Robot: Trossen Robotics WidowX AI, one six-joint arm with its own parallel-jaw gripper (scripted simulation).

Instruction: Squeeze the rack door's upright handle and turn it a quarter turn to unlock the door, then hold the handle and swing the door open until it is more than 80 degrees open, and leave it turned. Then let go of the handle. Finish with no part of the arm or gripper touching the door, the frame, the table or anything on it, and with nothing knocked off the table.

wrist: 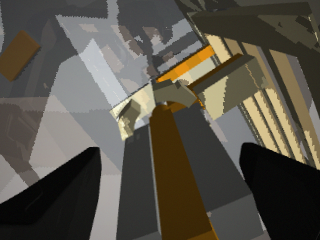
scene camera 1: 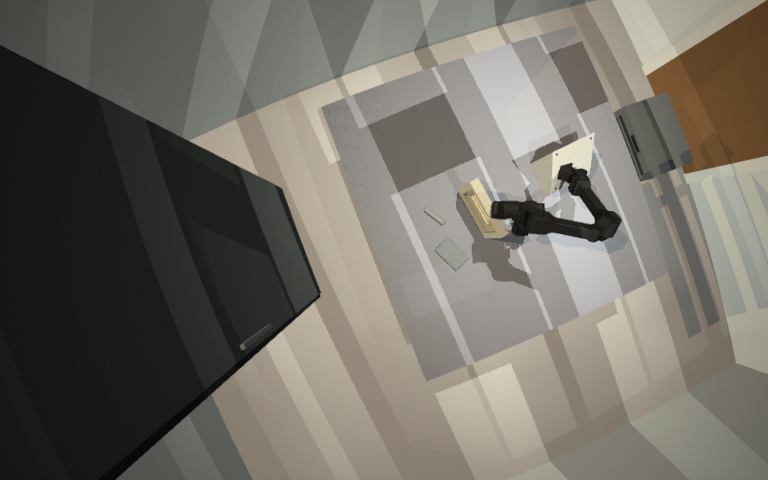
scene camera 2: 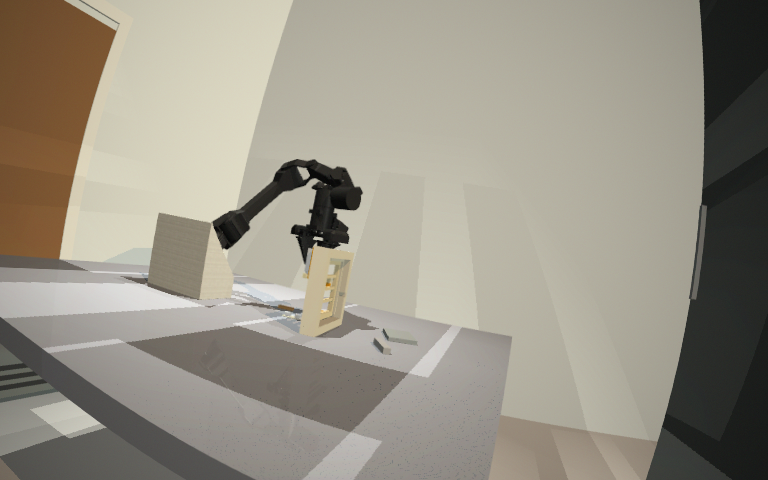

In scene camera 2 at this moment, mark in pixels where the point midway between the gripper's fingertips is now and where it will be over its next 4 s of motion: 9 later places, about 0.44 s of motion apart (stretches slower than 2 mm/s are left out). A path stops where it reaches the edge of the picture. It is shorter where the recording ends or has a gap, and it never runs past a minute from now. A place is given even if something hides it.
My gripper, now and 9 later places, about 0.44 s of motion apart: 312, 266; 308, 265; 299, 264; 290, 262; 281, 260; 271, 259; 263, 257; 255, 256; 248, 256; 244, 256
